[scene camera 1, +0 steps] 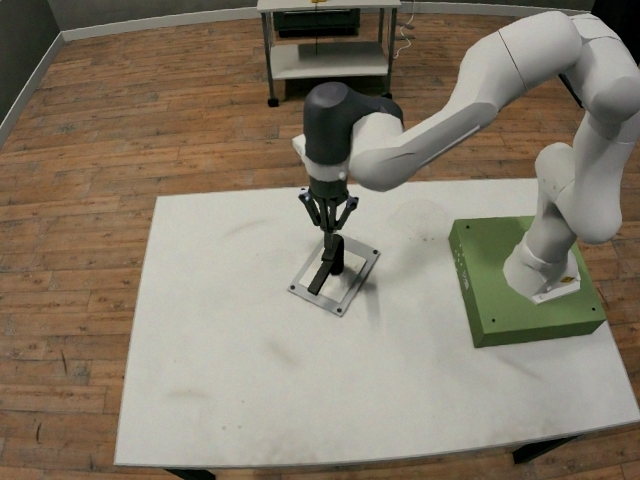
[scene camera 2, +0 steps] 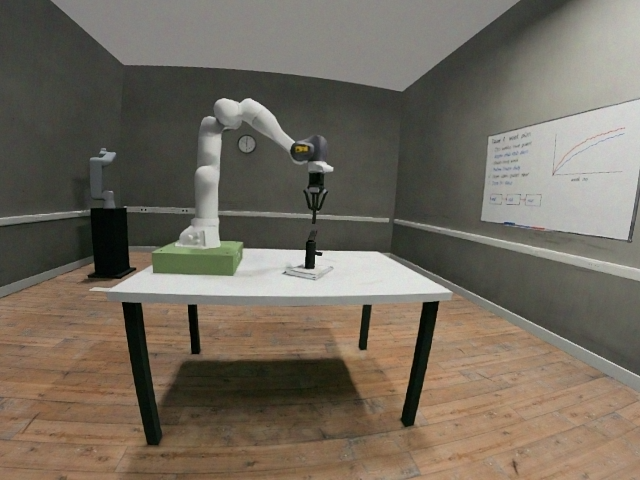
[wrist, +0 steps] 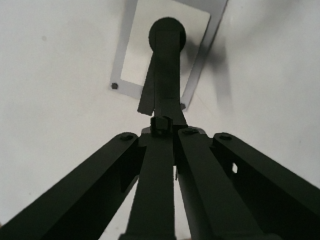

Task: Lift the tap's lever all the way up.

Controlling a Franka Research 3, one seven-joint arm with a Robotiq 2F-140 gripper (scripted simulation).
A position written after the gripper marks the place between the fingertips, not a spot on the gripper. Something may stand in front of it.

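Observation:
There's a tap (scene camera 1: 346,266) here, and you can see the gripper (scene camera 1: 328,243) as well. The wrist camera's picture shows the gripper (wrist: 168,112) too.

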